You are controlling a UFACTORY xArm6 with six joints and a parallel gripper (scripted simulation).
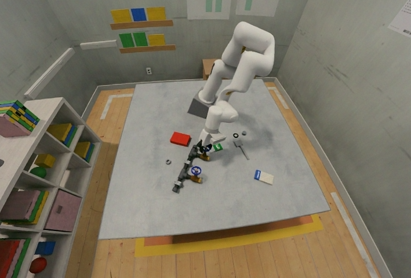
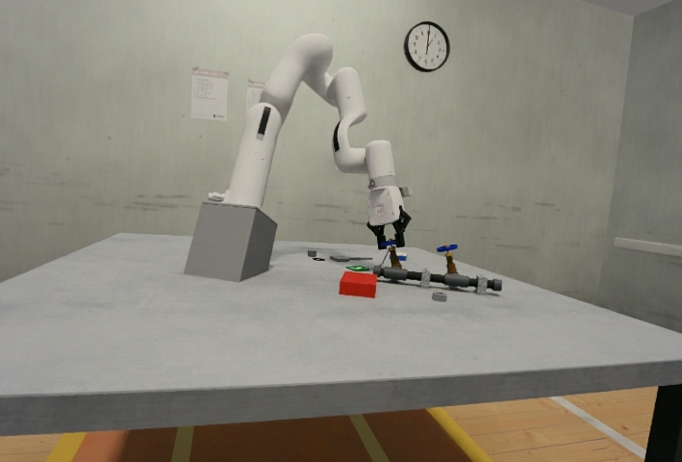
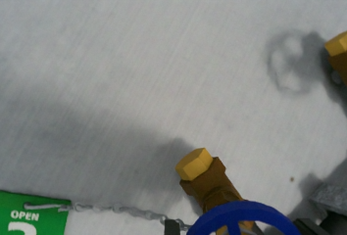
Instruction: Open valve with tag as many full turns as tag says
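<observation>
The green tag is 60 mm behind my hand, 90 mm to the left of it and 90 mm below it. Also, from my hand: grey nut (40 mm ahead, 240 mm to the right, 90 mm below); then red block (130 mm behind, 170 mm to the right, 80 mm below); then grey flat tool (50 mm behind, 250 mm to the left, 90 mm below).
</observation>
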